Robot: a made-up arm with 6 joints. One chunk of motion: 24 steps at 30 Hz.
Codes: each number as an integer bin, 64 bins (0 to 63) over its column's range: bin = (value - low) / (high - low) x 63, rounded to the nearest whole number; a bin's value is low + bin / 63 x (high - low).
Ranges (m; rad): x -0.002..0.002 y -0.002..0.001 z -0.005..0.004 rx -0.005..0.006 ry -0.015..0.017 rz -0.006..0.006
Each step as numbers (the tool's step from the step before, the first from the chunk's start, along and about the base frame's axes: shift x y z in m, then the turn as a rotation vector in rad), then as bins.
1 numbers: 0.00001 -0.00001 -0.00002 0.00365 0.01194 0.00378
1 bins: 32 42 35 50 53 51
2 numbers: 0.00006 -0.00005 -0.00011 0.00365 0.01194 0.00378
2 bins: 32 41 34 50 53 51
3 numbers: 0.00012 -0.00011 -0.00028 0.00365 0.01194 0.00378
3 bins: 33 40 33 50 53 51
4 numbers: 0.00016 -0.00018 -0.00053 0.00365 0.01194 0.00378
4 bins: 34 38 31 50 53 51
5 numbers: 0.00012 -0.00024 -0.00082 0.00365 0.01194 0.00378
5 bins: 33 37 29 50 53 51
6 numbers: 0.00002 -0.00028 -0.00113 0.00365 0.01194 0.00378
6 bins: 32 36 27 50 53 51
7 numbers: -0.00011 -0.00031 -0.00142 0.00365 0.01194 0.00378
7 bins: 30 35 25 50 53 51
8 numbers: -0.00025 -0.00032 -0.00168 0.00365 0.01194 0.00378
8 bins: 28 35 23 50 53 51
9 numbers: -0.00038 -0.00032 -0.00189 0.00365 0.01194 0.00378
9 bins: 26 35 22 50 53 51
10 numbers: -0.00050 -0.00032 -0.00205 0.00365 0.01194 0.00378
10 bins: 24 35 21 50 53 51
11 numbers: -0.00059 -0.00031 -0.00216 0.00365 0.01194 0.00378
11 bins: 22 35 20 50 53 51
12 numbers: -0.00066 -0.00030 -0.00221 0.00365 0.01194 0.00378
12 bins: 21 36 20 50 53 51
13 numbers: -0.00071 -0.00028 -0.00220 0.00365 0.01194 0.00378
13 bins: 20 36 20 50 53 51
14 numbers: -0.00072 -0.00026 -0.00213 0.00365 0.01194 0.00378
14 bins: 20 37 20 50 53 51
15 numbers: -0.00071 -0.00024 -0.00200 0.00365 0.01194 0.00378
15 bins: 20 37 21 50 53 51
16 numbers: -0.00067 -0.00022 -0.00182 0.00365 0.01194 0.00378
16 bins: 21 37 22 50 53 51
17 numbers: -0.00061 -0.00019 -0.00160 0.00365 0.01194 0.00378
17 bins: 22 38 24 50 53 51
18 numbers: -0.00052 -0.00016 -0.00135 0.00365 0.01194 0.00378
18 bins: 23 39 26 50 53 51
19 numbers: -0.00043 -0.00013 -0.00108 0.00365 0.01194 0.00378
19 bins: 25 39 27 50 53 51
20 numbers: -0.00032 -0.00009 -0.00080 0.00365 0.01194 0.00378
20 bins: 26 40 29 50 53 51
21 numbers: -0.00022 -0.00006 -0.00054 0.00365 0.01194 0.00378
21 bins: 28 41 31 50 53 51
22 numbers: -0.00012 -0.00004 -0.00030 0.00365 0.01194 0.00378
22 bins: 30 41 33 50 53 51
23 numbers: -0.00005 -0.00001 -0.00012 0.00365 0.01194 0.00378
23 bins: 31 42 34 50 53 51
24 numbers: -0.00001 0.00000 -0.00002 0.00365 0.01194 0.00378
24 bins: 31 42 35 50 53 51
